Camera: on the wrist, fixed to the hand. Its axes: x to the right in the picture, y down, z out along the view.
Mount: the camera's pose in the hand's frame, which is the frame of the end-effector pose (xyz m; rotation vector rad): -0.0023 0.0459 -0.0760 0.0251 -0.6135 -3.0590
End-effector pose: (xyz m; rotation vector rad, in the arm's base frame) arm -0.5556 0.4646 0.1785 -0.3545 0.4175 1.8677
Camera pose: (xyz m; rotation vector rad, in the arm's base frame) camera -0.5953 0.4145 0.1169 -0.0319 -0.5323 -1.0965
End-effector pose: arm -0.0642 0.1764 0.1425 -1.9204 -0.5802 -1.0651
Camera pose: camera -0.0674 0.0876 0.1414 -0.3424 2.0765 0.6553
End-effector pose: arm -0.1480 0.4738 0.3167 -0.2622 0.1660 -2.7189
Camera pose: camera -0.1442 0.4388 0.2352 0.5083 0.2832 0.3873
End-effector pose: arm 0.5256 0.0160 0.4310 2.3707 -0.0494 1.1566
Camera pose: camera 0.4575 0.0095 0.4876 0.2839 2.0348 -1.0345
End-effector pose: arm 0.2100 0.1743 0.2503 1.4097 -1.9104 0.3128
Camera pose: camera 0.1999 0.2371 0.3123 -2.3500 -1.4162 1.4148
